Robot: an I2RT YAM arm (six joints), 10 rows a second.
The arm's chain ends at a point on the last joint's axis. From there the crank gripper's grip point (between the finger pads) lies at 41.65 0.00 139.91 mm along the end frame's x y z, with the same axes.
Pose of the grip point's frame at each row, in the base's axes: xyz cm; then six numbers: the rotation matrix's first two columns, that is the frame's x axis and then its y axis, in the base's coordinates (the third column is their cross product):
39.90 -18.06 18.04 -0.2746 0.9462 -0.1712 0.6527 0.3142 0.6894
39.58 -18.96 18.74 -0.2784 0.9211 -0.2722 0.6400 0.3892 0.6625
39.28 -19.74 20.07 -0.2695 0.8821 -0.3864 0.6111 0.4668 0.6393
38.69 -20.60 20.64 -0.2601 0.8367 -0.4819 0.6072 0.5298 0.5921
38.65 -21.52 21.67 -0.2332 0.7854 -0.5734 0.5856 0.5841 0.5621
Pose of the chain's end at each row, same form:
31.16 -23.09 28.60 -0.2746 0.9462 -0.1712 0.6527 0.3142 0.6894
30.72 -22.94 29.64 -0.2784 0.9211 -0.2722 0.6400 0.3892 0.6625
29.99 -22.52 30.98 -0.2695 0.8821 -0.3864 0.6111 0.4668 0.6393
29.27 -22.15 31.68 -0.2601 0.8367 -0.4819 0.6072 0.5298 0.5921
28.76 -21.93 32.40 -0.2332 0.7854 -0.5734 0.5856 0.5841 0.5621

